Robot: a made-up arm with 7 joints. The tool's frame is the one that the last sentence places. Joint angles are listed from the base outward.
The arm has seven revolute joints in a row. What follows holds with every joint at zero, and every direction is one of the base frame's. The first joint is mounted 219.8 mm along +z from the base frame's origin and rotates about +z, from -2.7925 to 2.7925 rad. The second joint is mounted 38.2 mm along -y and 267.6 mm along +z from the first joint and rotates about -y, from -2.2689 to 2.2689 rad. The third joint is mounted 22.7 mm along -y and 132.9 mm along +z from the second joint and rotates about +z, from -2.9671 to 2.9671 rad. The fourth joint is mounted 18.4 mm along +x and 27.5 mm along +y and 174.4 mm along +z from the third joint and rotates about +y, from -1.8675 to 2.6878 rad. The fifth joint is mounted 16.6 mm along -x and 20.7 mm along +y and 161.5 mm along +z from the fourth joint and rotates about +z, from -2.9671 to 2.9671 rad. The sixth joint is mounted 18.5 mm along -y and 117.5 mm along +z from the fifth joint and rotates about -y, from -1.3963 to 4.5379 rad. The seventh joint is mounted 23.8 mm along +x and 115.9 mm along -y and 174.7 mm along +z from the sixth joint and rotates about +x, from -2.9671 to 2.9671 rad. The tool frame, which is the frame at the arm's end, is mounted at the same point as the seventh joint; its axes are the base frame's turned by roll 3.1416, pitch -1.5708 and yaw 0 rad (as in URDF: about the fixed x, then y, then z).
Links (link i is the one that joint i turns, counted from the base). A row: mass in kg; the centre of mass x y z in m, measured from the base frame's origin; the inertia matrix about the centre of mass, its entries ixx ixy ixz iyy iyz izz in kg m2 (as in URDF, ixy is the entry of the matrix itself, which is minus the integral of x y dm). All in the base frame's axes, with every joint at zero. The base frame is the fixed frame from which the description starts. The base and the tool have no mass.
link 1: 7.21; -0.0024 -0.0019 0.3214; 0.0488 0 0 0.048 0.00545 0.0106
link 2: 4.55; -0.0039 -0.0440 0.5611; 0.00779 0 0 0.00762 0.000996 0.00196
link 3: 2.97; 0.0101 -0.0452 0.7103; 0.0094 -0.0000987 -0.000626 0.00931 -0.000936 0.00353
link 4: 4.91; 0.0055 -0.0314 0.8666; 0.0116 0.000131 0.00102 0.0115 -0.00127 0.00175
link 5: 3.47; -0.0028 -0.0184 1.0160; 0.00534 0 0 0.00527 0.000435 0.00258
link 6: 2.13; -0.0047 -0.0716 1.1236; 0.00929 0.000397 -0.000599 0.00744 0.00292 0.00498
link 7: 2.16; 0.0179 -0.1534 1.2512; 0.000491 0 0 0.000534 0 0.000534
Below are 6 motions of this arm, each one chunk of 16 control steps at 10 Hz.
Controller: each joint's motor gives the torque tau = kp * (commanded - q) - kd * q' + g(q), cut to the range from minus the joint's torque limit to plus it. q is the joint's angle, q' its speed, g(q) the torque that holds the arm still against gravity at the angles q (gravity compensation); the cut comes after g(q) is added. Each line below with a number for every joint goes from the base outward.
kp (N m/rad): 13 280 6.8 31 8.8 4.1 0.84
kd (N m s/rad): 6.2 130 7.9 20 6.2 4.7 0.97
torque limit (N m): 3.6 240 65 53 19 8 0.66
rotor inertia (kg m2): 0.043 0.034 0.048 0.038 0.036 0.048 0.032
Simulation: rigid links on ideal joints. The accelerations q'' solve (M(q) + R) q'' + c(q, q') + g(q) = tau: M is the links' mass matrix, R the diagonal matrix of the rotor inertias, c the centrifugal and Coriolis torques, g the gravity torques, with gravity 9.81 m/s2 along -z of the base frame. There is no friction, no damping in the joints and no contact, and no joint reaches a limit. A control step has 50 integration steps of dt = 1/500 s. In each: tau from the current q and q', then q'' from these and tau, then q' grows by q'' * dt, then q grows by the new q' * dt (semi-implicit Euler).
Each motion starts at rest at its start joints. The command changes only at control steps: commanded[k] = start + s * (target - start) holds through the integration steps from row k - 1 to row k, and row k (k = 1, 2, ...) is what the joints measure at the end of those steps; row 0 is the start. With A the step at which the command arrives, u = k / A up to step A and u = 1 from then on. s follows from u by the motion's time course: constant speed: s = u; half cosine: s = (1 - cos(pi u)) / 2; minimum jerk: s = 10 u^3 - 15 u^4 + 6 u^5; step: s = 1 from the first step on.
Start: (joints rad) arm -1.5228 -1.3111 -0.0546 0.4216 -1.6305 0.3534 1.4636
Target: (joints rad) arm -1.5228 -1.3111 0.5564 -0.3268 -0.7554 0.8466 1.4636
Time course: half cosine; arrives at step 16
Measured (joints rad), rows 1 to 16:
1: -1.5228 -1.3112 -0.0544 0.4210 -1.6296 0.3538 1.4636
2: -1.5229 -1.3115 -0.0532 0.4182 -1.6258 0.3554 1.4637
3: -1.5230 -1.3120 -0.0504 0.4116 -1.6175 0.3587 1.4639
4: -1.5231 -1.3126 -0.0451 0.4000 -1.6034 0.3642 1.4641
5: -1.5233 -1.3133 -0.0367 0.3824 -1.5825 0.3724 1.4643
6: -1.5234 -1.3138 -0.0249 0.3582 -1.5544 0.3833 1.4645
7: -1.5231 -1.3143 -0.0092 0.3273 -1.5192 0.3971 1.4647
8: -1.5223 -1.3146 0.0102 0.2902 -1.4773 0.4138 1.4648
9: -1.5206 -1.3147 0.0332 0.2474 -1.4295 0.4330 1.4649
10: -1.5180 -1.3145 0.0594 0.2001 -1.3771 0.4547 1.4648
11: -1.5143 -1.3142 0.0883 0.1494 -1.3215 0.4784 1.4646
12: -1.5098 -1.3136 0.1189 0.0971 -1.2645 0.5037 1.4644
13: -1.5048 -1.3129 0.1505 0.0446 -1.2078 0.5300 1.4641
14: -1.4999 -1.3120 0.1819 -0.0061 -1.1532 0.5565 1.4637
15: -1.4957 -1.3111 0.2123 -0.0533 -1.1026 0.5824 1.4634
16: -1.4930 -1.3102 0.2408 -0.0954 -1.0573 0.6070 1.4630

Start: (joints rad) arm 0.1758 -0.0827 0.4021 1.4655 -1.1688 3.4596 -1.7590
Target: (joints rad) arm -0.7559 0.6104 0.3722 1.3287 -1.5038 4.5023 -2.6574
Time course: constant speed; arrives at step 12
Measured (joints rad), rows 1 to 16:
1: 0.1685 -0.0729 0.4023 1.4672 -1.1716 3.4681 -1.7639
2: 0.1484 -0.0535 0.4036 1.4665 -1.1780 3.4831 -1.7748
3: 0.1159 -0.0264 0.4045 1.4636 -1.1874 3.5039 -1.7910
4: 0.0724 0.0068 0.4040 1.4589 -1.1991 3.5305 -1.8121
5: 0.0199 0.0448 0.4016 1.4527 -1.2127 3.5624 -1.8376
6: -0.0395 0.0868 0.3973 1.4454 -1.2280 3.5994 -1.8673
7: -0.1038 0.1319 0.3916 1.4373 -1.2446 3.6409 -1.9008
8: -0.1714 0.1795 0.3847 1.4284 -1.2625 3.6865 -1.9377
9: -0.2409 0.2291 0.3771 1.4191 -1.2815 3.7357 -1.9777
10: -0.3115 0.2803 0.3692 1.4093 -1.3016 3.7881 -2.0207
11: -0.3825 0.3329 0.3613 1.3991 -1.3225 3.8434 -2.0664
12: -0.4537 0.3865 0.3535 1.3886 -1.3444 3.9013 -2.1145
13: -0.5140 0.4312 0.3489 1.3762 -1.3664 3.9503 -2.1599
14: -0.5622 0.4672 0.3476 1.3660 -1.3862 3.9942 -2.2017
15: -0.6007 0.4960 0.3484 1.3579 -1.4035 4.0344 -2.2402
16: -0.6317 0.5190 0.3502 1.3515 -1.4184 4.0717 -2.2755

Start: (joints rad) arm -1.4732 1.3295 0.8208 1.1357 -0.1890 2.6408 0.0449
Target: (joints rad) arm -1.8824 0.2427 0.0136 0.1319 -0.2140 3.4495 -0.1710
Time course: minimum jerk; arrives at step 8
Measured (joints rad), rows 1 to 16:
1: -1.4737 1.3265 0.8218 1.1329 -0.1898 2.6415 0.0445
2: -1.4772 1.3075 0.8260 1.1154 -0.1944 2.6462 0.0424
3: -1.4884 1.2579 0.8287 1.0724 -0.2030 2.6591 0.0370
4: -1.5114 1.1717 0.8209 1.0005 -0.2133 2.6830 0.0281
5: -1.5486 1.0541 0.7945 0.9059 -0.2218 2.7181 0.0164
6: -1.5990 0.9206 0.7476 0.8030 -0.2251 2.7635 0.0034
7: -1.6577 0.7914 0.6873 0.7086 -0.2224 2.8167 -0.0096
8: -1.7161 0.6815 0.6253 0.6316 -0.2163 2.8726 -0.0218
9: -1.7660 0.5929 0.5697 0.5674 -0.2111 2.9261 -0.0334
10: -1.8019 0.5221 0.5203 0.5115 -0.2076 2.9747 -0.0445
11: -1.8239 0.4657 0.4756 0.4619 -0.2055 3.0186 -0.0549
12: -1.8359 0.4207 0.4348 0.4181 -0.2042 3.0583 -0.0646
13: -1.8428 0.3848 0.3979 0.3795 -0.2034 3.0941 -0.0736
14: -1.8477 0.3562 0.3645 0.3459 -0.2031 3.1266 -0.0819
15: -1.8519 0.3333 0.3343 0.3167 -0.2032 3.1559 -0.0894
16: -1.8556 0.3151 0.3069 0.2913 -0.2035 3.1823 -0.0964

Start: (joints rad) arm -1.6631 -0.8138 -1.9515 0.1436 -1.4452 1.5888 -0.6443
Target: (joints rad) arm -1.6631 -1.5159 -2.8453 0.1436 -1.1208 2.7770 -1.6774
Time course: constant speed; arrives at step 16
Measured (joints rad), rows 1 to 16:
1: -1.6631 -0.8206 -1.9563 0.1453 -1.4396 1.5917 -0.6478
2: -1.6635 -0.8348 -1.9653 0.1466 -1.4324 1.6005 -0.6565
3: -1.6641 -0.8551 -1.9782 0.1476 -1.4241 1.6151 -0.6699
4: -1.6647 -0.8803 -1.9947 0.1482 -1.4147 1.6351 -0.6878
5: -1.6651 -0.9093 -2.0145 0.1485 -1.4043 1.6599 -0.7097
6: -1.6652 -0.9414 -2.0372 0.1486 -1.3930 1.6890 -0.7353
7: -1.6651 -0.9759 -2.0626 0.1486 -1.3807 1.7220 -0.7643
8: -1.6648 -1.0124 -2.0905 0.1484 -1.3675 1.7587 -0.7963
9: -1.6642 -1.0504 -2.1206 0.1481 -1.3536 1.7985 -0.8311
10: -1.6636 -1.0896 -2.1529 0.1477 -1.3390 1.8414 -0.8684
11: -1.6628 -1.1298 -2.1870 0.1472 -1.3237 1.8869 -0.9081
12: -1.6620 -1.1708 -2.2229 0.1467 -1.3078 1.9350 -0.9499
13: -1.6612 -1.2123 -2.2605 0.1462 -1.2913 1.9853 -0.9936
14: -1.6605 -1.2544 -2.2995 0.1457 -1.2744 2.0376 -1.0391
15: -1.6599 -1.2968 -2.3399 0.1452 -1.2571 2.0919 -1.0862
16: -1.6594 -1.3395 -2.3816 0.1447 -1.2395 2.1478 -1.1348

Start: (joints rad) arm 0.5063 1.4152 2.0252 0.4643 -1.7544 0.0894 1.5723
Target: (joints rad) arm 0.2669 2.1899 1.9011 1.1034 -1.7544 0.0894 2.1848
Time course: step
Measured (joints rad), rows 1 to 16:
1: 0.5244 1.5294 1.9666 0.4922 -1.6913 -0.0023 1.6043
2: 0.5414 1.6587 1.9708 0.5702 -1.6994 0.0009 1.6498
3: 0.5448 1.7680 1.9896 0.6451 -1.7194 0.0269 1.6933
4: 0.5336 1.8558 2.0088 0.7112 -1.7367 0.0513 1.7337
5: 0.5096 1.9256 2.0234 0.7691 -1.7494 0.0703 1.7712
6: 0.4748 1.9807 2.0318 0.8196 -1.7581 0.0841 1.8059
7: 0.4327 2.0243 2.0341 0.8639 -1.7636 0.0934 1.8380
8: 0.3871 2.0587 2.0310 0.9028 -1.7666 0.0992 1.8676
9: 0.3417 2.0859 2.0238 0.9368 -1.7679 0.1026 1.8949
10: 0.2997 2.1075 2.0141 0.9666 -1.7682 0.1042 1.9201
11: 0.2635 2.1246 2.0032 0.9923 -1.7680 0.1049 1.9432
12: 0.2344 2.1383 1.9922 1.0143 -1.7674 0.1050 1.9645
13: 0.2127 2.1491 1.9819 1.0329 -1.7667 0.1048 1.9839
14: 0.1983 2.1578 1.9727 1.0482 -1.7660 0.1045 2.0017
15: 0.1904 2.1646 1.9646 1.0607 -1.7653 0.1041 2.0179
16: 0.1880 2.1700 1.9577 1.0705 -1.7645 0.1036 2.0327

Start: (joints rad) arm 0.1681 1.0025 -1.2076 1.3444 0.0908 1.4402 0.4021
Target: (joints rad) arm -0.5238 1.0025 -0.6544 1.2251 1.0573 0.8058 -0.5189
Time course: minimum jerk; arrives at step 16
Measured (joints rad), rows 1 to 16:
1: 0.1680 1.0025 -1.2075 1.3444 0.0911 1.4401 0.4020
2: 0.1675 1.0025 -1.2070 1.3443 0.0930 1.4392 0.4010
3: 0.1655 1.0024 -1.2052 1.3440 0.0988 1.4365 0.3981
4: 0.1607 1.0023 -1.2013 1.3433 0.1110 1.4308 0.3916
5: 0.1515 1.0022 -1.1945 1.3420 0.1316 1.4211 0.3803
6: 0.1362 1.0020 -1.1843 1.3399 0.1621 1.4066 0.3630
7: 0.1134 1.0018 -1.1703 1.3368 0.2030 1.3871 0.3390
8: 0.0820 1.0017 -1.1526 1.3324 0.2539 1.3627 0.3081
9: 0.0417 1.0016 -1.1318 1.3266 0.3134 1.3341 0.2709
10: -0.0073 1.0017 -1.1085 1.3195 0.3792 1.3021 0.2280
11: -0.0636 1.0019 -1.0834 1.3111 0.4485 1.2682 0.1811
12: -0.1253 1.0022 -1.0573 1.3018 0.5180 1.2337 0.1316
13: -0.1899 1.0026 -1.0309 1.2918 0.5846 1.2000 0.0814
14: -0.2544 1.0031 -1.0048 1.2815 0.6456 1.1682 0.0324
15: -0.3161 1.0035 -0.9793 1.2714 0.6992 1.1392 -0.0142
16: -0.3724 1.0040 -0.9547 1.2618 0.7450 1.1131 -0.0574

